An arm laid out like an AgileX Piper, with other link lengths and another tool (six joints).
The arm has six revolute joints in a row. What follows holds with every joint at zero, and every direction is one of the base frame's. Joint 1 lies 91 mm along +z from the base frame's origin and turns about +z. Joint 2 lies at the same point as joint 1 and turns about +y. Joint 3 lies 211.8 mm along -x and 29 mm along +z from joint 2 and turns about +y. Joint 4 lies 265.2 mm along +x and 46.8 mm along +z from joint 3 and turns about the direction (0.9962, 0, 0.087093). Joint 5 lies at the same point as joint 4 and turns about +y. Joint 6 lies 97 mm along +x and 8.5 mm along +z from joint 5 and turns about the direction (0.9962, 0, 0.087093). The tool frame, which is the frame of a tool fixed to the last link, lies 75.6 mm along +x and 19 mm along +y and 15.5 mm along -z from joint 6; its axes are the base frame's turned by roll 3.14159, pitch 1.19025 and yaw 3.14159 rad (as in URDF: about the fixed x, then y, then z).
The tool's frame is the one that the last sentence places.
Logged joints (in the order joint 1, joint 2, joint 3, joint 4, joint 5, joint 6), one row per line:
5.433, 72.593, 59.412, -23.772, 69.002, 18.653
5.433, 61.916, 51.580, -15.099, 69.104, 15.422
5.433, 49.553, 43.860, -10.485, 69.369, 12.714
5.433, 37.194, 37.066, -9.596, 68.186, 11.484
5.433, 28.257, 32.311, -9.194, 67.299, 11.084
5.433, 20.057, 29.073, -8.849, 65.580, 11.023
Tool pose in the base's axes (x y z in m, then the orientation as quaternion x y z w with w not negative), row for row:
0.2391, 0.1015, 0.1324, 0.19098, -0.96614, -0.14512, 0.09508
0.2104, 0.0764, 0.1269, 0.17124, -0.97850, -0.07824, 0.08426
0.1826, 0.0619, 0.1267, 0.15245, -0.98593, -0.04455, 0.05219
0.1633, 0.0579, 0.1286, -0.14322, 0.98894, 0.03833, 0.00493
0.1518, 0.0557, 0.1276, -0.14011, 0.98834, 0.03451, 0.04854
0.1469, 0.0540, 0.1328, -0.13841, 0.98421, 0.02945, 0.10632
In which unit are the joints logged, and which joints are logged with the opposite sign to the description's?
The joints are logged in degrees. Opposite sign: joint 3, joint 4, joint 6.
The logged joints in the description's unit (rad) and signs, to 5 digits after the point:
0.09482, 1.26699, -1.03694, 0.41490, 1.20431, -0.32556
0.09482, 1.08064, -0.90024, 0.26353, 1.20609, -0.26916
0.09482, 0.86486, -0.76550, 0.18300, 1.21072, -0.22190
0.09482, 0.64916, -0.64692, 0.16748, 1.19007, -0.20043
0.09482, 0.49318, -0.56393, 0.16047, 1.17459, -0.19345
0.09482, 0.35006, -0.50742, 0.15444, 1.14459, -0.19239

